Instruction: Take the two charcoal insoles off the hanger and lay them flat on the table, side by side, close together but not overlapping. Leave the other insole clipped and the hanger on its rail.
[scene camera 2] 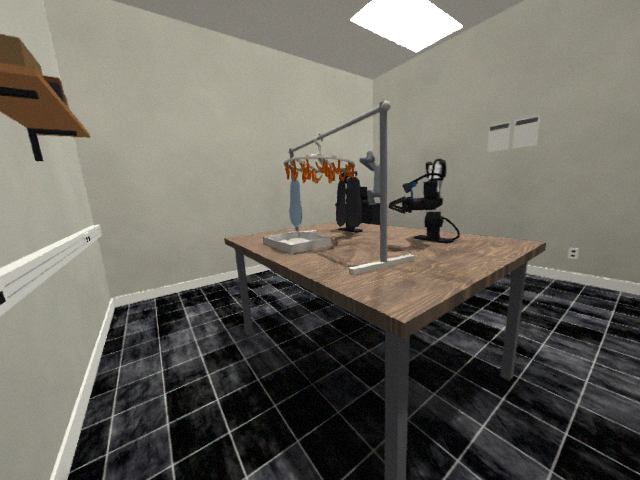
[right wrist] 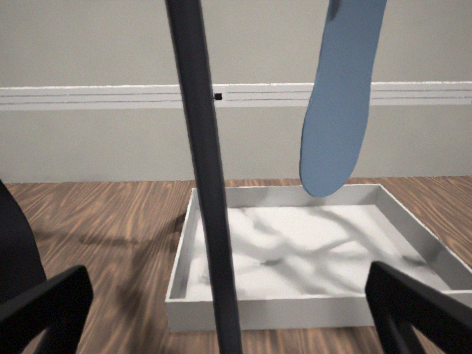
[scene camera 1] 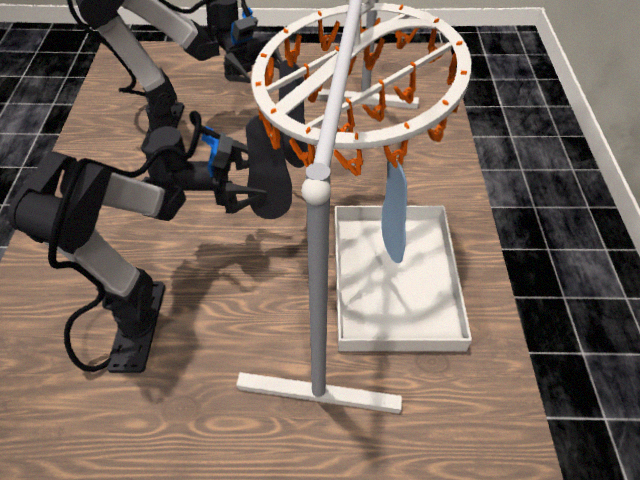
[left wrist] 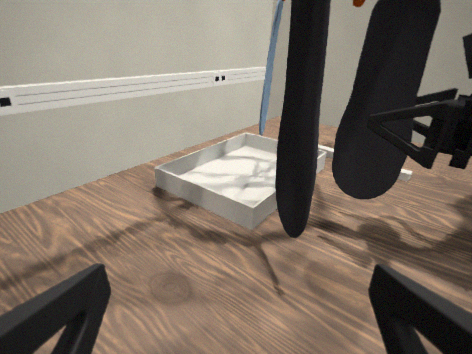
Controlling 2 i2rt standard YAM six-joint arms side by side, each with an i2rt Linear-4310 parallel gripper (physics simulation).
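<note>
The nearer charcoal insole (scene camera 1: 271, 165) (left wrist: 367, 170) (right wrist: 205, 150) hangs upright from the orange-clipped ring hanger (scene camera 1: 461, 57). The other charcoal insole (scene camera 1: 292, 100) (left wrist: 300, 150) (right wrist: 15, 250) hangs behind it. Both also show in scene camera 2. My right gripper (scene camera 1: 258, 178) (right wrist: 229, 277) is open; the nearer insole stands edge-on between its spread fingers, not gripped. My left gripper (scene camera 1: 267, 71) (scene camera 2: 395, 205) (left wrist: 238, 277) is open and empty, beside the farther insole. The blue insole (scene camera 1: 393, 217) (scene camera 2: 295, 204) (left wrist: 268, 75) (right wrist: 337, 115) hangs clipped above the tray. The hanger is on its rail (scene camera 1: 341, 77) (scene camera 2: 341, 127).
A shallow white tray (scene camera 1: 403, 345) (left wrist: 210, 197) (right wrist: 280, 312) sits on the wooden table (scene camera 1: 206, 423) under part of the hanger. A grey upright (scene camera 1: 317, 284) (scene camera 2: 383, 196) on a white foot (scene camera 1: 361, 397) carries one rail end. A second upright stands at the other end.
</note>
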